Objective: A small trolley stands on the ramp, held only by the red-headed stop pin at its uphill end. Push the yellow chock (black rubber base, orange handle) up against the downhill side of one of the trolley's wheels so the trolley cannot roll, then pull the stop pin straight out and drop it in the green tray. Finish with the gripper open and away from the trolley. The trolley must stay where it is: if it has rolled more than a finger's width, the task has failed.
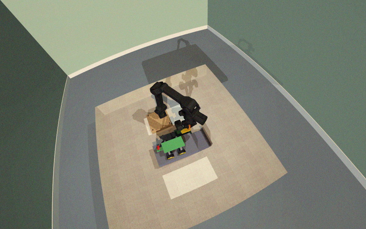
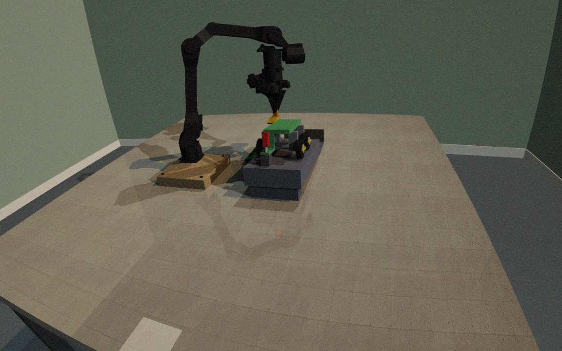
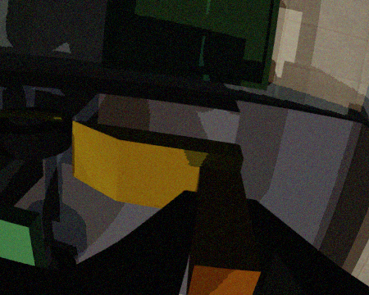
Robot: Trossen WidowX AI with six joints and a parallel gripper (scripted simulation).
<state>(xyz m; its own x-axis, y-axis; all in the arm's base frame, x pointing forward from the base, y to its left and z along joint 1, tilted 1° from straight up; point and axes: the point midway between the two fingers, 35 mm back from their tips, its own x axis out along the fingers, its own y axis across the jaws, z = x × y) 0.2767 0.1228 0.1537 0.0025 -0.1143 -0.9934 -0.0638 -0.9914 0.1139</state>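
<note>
Right now the red-headed stop pin is 3 cm ahead of my gripper tip, 25 cm to the right of it and 2 cm below it. Also, from my gripper tip: green tray: 6 cm behind, 4 cm to the right, 16 cm below; yellow chock: 2 cm to the right, 1 cm below; trolley: 6 cm ahead, 15 cm to the right, 4 cm below.
</note>
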